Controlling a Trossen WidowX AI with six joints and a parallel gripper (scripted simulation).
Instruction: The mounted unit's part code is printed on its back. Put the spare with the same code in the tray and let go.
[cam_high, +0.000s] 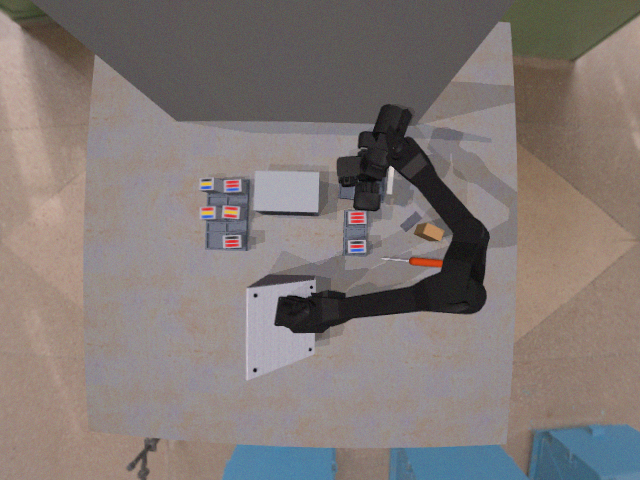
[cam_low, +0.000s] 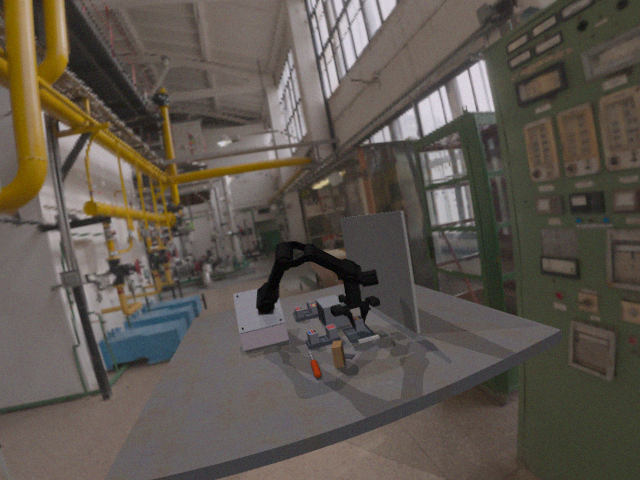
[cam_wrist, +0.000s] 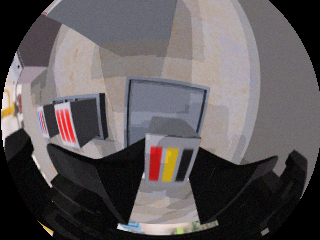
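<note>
Right now the grey tray is 30 mm below my gripper tip. Also, from my gripper tip: grey mounted unit (200 mm to the left, 80 mm behind, 20 mm above); rack (150 mm behind, 20 mm below); tall grey panel (220 mm to the left, 190 mm above, 150 mm ahead).
</note>
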